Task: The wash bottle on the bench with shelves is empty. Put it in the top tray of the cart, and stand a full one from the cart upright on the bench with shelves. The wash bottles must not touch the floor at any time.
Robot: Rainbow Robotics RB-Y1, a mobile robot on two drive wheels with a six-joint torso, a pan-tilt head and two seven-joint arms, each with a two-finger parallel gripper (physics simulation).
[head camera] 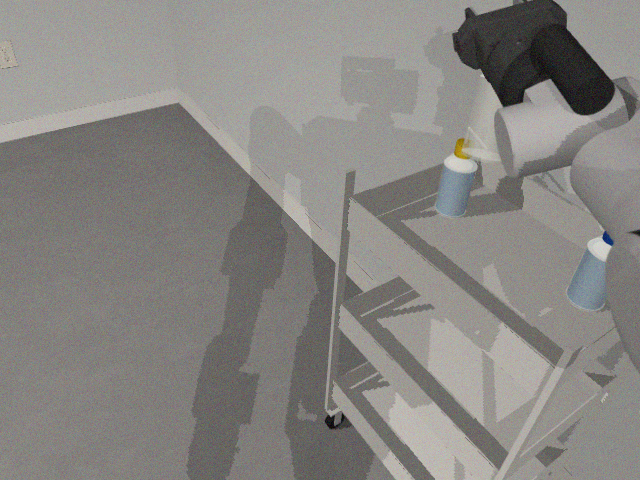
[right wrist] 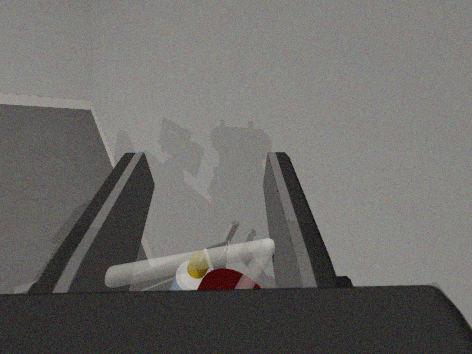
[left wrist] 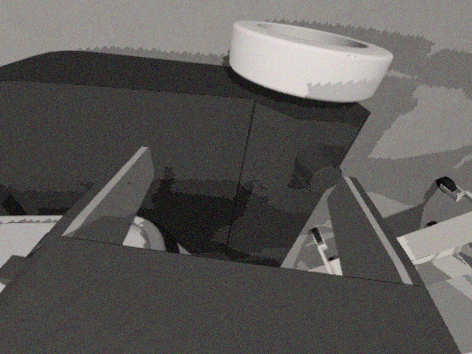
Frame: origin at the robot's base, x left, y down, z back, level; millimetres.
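Seen in the pictures: left gripper, between the fingertips: (left wrist: 243, 174); right gripper, between the fingertips: (head camera: 492, 8) (right wrist: 207, 169).
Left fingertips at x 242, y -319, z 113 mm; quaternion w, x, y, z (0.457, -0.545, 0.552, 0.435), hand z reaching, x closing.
Note:
Pixels of each thing's middle, then the offset from my left fingertips to it. "pt": a spot on its surface instead. Level surfaces: height alone.
- red cap, middle of its body: (right wrist: 225, 320) dz -633, dx -448, dy -705 mm
- cart's top tray, a spot on its surface: (head camera: 413, 266) pt dz -593, dx -372, dy -383 mm
- blue wash bottle with a blue cap, middle of its body: (head camera: 606, 254) dz -595, dx -658, dy -431 mm
- cart's post, a spot on its surface: (head camera: 338, 289) pt dz -727, dx -263, dy -190 mm
- black caster, a spot on its surface: (head camera: 334, 419) pt dz -721, dx -281, dy +270 mm
- floor, height of its surface: dy +318 mm
My right gripper (right wrist: 207, 169) is shut on the white, see-through wash bottle (head camera: 481, 116) with a red cap (right wrist: 227, 282). The bottle is upright over the far end of the cart's top tray (head camera: 413, 266); whether its base touches anything is unclear. Close beside it in the head view, a blue wash bottle with a yellow cap (head camera: 454, 187) (right wrist: 198, 265) stands in the tray. Another blue wash bottle with a blue cap (head camera: 586, 279) stands nearer, partly hidden by my right arm. My left gripper (left wrist: 243, 174) is open and empty. The bench with shelves does not show.
The cart's post (head camera: 338, 289) and lower trays stand below the top tray, with a black caster (head camera: 334, 419) on the floor (head camera: 103, 310). A wall (head camera: 299, 31) rises behind the cart. A white ring-shaped part (left wrist: 310, 75) sits on a dark body in the left wrist view.

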